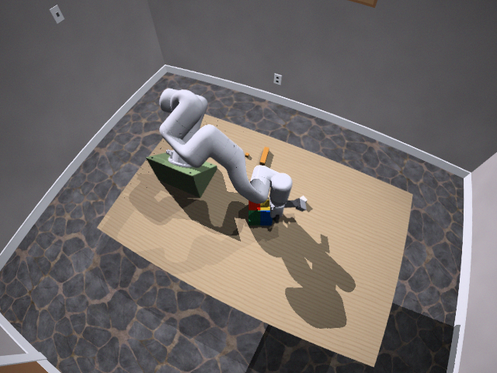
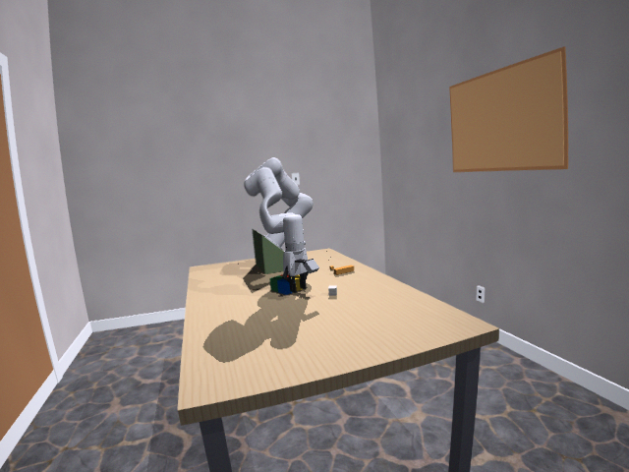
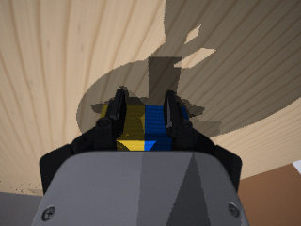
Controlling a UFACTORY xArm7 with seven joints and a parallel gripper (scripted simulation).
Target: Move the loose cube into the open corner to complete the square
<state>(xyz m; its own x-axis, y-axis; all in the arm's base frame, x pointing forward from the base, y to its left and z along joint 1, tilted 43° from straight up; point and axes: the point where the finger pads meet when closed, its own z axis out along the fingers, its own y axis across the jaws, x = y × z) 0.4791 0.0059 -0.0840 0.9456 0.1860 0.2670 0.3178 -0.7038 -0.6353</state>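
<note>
Now: hand 5 cm past the yellow cube and 1 cm to the right of it. Round my hand: small white cube (10 cm to the left, 10 cm ahead, 1 cm below); then blue cube (4 cm to the right, 3 cm behind); then green cube (8 cm behind, 5 cm to the right).
</note>
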